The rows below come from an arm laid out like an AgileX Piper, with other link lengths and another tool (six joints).
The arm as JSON. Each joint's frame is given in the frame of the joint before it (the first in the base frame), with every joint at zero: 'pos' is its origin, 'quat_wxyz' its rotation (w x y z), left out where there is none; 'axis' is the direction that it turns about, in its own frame. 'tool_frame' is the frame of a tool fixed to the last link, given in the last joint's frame.
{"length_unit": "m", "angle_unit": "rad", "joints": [
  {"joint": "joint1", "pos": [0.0, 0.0, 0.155], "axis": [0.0, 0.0, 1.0]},
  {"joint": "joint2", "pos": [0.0, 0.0, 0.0], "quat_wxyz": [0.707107, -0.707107, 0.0, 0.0], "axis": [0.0, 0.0, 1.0]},
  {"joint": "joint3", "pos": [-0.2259, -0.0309, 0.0], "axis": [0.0, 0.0, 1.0]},
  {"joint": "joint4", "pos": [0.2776, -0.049, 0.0], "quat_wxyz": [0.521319, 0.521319, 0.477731, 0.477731], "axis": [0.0, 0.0, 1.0]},
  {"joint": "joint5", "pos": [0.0, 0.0, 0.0], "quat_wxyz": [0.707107, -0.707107, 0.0, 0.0], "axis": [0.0, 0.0, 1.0]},
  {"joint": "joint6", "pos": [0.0, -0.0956, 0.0], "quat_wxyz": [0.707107, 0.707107, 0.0, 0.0], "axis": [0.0, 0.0, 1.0]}
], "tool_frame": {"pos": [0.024, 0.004, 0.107], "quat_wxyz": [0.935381, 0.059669, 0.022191, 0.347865]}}
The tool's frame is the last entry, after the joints.
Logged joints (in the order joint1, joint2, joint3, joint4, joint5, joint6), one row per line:
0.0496, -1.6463, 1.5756, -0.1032, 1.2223, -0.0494
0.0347, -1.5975, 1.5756, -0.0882, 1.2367, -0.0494
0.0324, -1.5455, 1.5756, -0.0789, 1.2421, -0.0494
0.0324, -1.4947, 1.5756, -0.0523, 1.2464, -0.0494
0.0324, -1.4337, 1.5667, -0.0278, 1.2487, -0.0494
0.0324, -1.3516, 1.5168, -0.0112, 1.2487, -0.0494
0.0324, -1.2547, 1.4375, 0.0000, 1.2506, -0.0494
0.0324, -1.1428, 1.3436, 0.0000, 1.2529, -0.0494
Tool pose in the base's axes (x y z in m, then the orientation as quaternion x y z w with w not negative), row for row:
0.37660, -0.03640, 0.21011, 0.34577, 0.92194, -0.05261, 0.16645
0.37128, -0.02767, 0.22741, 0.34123, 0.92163, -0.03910, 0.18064
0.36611, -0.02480, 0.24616, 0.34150, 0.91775, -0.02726, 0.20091
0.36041, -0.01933, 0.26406, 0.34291, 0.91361, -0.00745, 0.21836
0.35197, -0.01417, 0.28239, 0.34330, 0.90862, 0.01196, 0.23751
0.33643, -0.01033, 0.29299, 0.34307, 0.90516, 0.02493, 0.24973
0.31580, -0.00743, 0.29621, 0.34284, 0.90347, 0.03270, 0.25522
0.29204, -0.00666, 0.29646, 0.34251, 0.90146, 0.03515, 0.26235
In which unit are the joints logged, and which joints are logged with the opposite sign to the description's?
The joints are logged in radians. Opposite sign: joint1, joint2, joint3.
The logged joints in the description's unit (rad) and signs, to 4 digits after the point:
-0.0496, 1.6463, -1.5756, -0.1032, 1.2223, -0.0494
-0.0347, 1.5975, -1.5756, -0.0882, 1.2367, -0.0494
-0.0324, 1.5455, -1.5756, -0.0789, 1.2421, -0.0494
-0.0324, 1.4947, -1.5756, -0.0523, 1.2464, -0.0494
-0.0324, 1.4337, -1.5667, -0.0278, 1.2487, -0.0494
-0.0324, 1.3516, -1.5168, -0.0112, 1.2487, -0.0494
-0.0324, 1.2547, -1.4375, 0.0000, 1.2506, -0.0494
-0.0324, 1.1428, -1.3436, 0.0000, 1.2529, -0.0494

